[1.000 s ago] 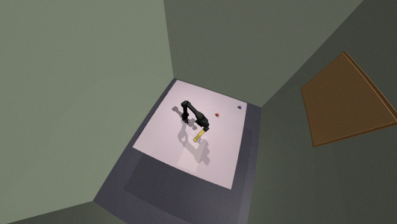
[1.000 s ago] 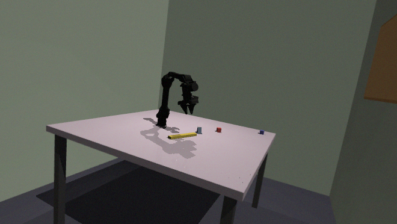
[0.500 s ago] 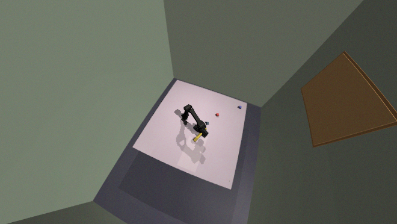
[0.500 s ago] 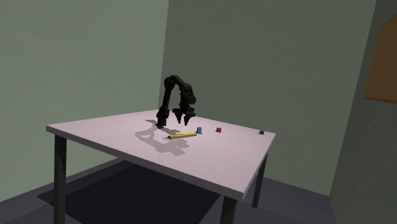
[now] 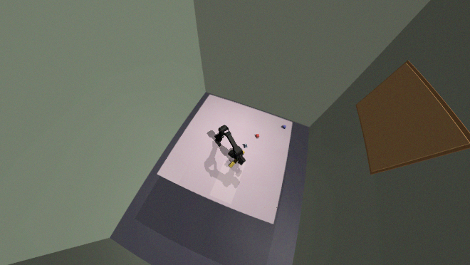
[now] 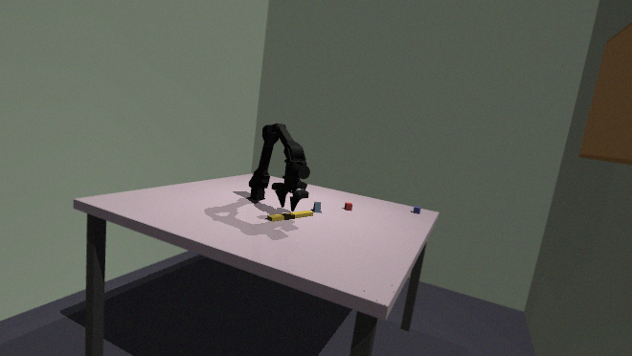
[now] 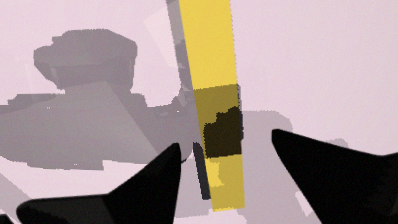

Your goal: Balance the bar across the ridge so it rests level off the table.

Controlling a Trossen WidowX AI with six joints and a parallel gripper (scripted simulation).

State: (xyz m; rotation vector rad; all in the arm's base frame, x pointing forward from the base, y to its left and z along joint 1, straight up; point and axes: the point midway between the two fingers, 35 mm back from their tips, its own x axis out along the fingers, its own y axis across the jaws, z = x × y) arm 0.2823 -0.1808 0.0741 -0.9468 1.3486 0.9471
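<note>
The yellow bar is 3 cm to the left of my gripper tip, 3 cm below it and 1 cm ahead of it. From my gripper tip the other things lie so: small red cube: 40 cm to the left, 14 cm ahead, 2 cm below; small blue cube: 68 cm to the left, 46 cm ahead, 2 cm below.
</note>
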